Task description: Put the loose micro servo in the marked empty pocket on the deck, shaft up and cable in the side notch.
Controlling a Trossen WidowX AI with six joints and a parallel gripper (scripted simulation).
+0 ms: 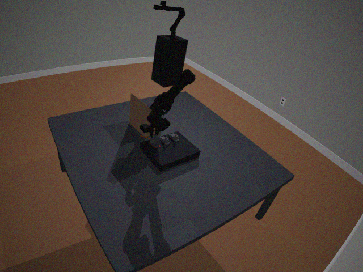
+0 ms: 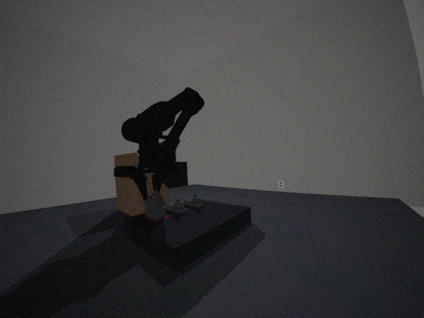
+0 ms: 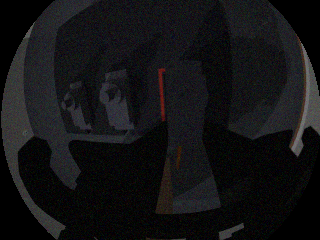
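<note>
The dark deck is 130 mm ahead of my gripper tip, 70 mm to the left of it and 70 mm below it.
</note>
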